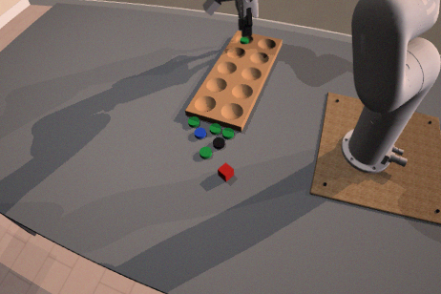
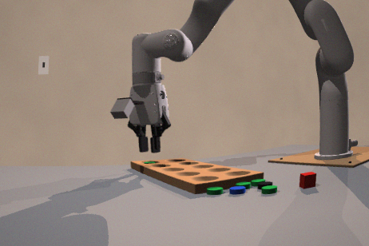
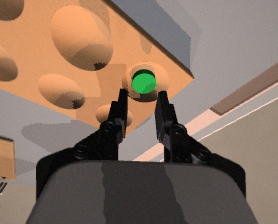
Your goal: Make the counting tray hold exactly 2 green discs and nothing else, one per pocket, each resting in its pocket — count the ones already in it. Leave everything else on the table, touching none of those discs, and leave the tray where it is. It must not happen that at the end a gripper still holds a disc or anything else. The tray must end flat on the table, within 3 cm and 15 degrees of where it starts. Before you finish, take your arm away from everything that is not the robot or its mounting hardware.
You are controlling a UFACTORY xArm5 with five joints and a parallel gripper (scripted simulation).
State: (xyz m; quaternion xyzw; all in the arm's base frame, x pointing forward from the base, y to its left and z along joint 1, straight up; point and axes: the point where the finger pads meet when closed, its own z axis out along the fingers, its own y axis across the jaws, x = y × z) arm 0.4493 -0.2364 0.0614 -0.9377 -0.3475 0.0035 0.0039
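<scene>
The black disc lies 12 cm behind my hand, 38 cm to the left of it and 6 cm below it. Also, from my hand: red cube (18 cm behind, 44 cm to the left, 6 cm below); then blue disc (7 cm behind, 37 cm to the left, 6 cm below); then wooden counting tray (5 cm behind, 14 cm to the left, 6 cm below).
</scene>
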